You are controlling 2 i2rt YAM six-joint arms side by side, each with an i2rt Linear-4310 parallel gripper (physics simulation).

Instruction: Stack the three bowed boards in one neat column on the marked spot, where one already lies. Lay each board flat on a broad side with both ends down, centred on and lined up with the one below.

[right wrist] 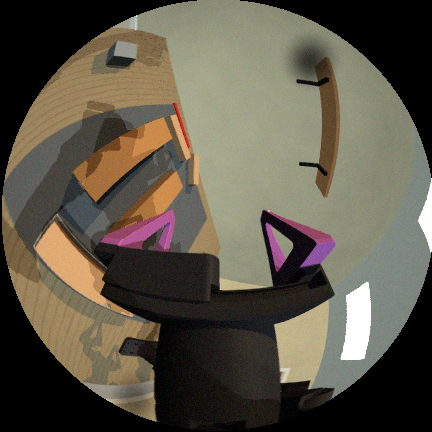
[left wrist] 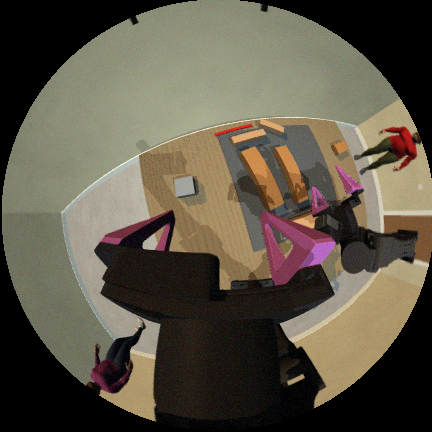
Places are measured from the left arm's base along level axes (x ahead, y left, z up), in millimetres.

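Pixels of known places: left gripper, fingertip midpoint: (left wrist: 217, 214); right gripper, fingertip midpoint: (right wrist: 217, 214) (left wrist: 324, 176); left arm's base, link origin: (left wrist: 253, 286); right arm's base, link origin: (right wrist: 142, 347).
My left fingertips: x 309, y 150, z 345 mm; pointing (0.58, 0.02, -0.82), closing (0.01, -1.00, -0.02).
Ahead of a thing's pixels: the offset from my left fingertips to its top centre. Level surfaces: height alone.
Two orange bowed boards lie side by side and apart on the grey mat @[dz -339 mm] (left wrist: 312, 145) (right wrist: 196, 220): one board @[dx +141, dy -154, dz -286 mm] (left wrist: 262, 177) (right wrist: 120, 157), and a second board @[dx +171, dy -287, dz -295 mm] (left wrist: 291, 172) (right wrist: 152, 200) partly behind a right finger in the right wrist view. A third, paler board @[dx -24, dy -354, dz -287 mm] (left wrist: 306, 220) (right wrist: 72, 265) lies crosswise near their ends, partly hidden in both views. My left gripper (left wrist: 217, 214) is open and empty, high above the table. My right gripper (right wrist: 217, 214) (left wrist: 323, 176) is open and empty, raised beside the boards.
A grey block @[dx +103, dy +132, dz -309 mm] (left wrist: 185, 186) (right wrist: 124, 53) stands left of the mat. A red strip @[dx +372, dy -57, dz -339 mm] (left wrist: 233, 130) (right wrist: 181, 125) and two short wooden blocks @[dx +323, dy -116, dz -312 mm] (left wrist: 248, 136) @[dx +396, dy -226, dz -313 mm] (right wrist: 193, 169) are at the back edge. Another small block @[dx +395, dy -691, dz -316 mm] (left wrist: 340, 148) lies at the right. The right arm (left wrist: 357, 255) extends over the table's right side.
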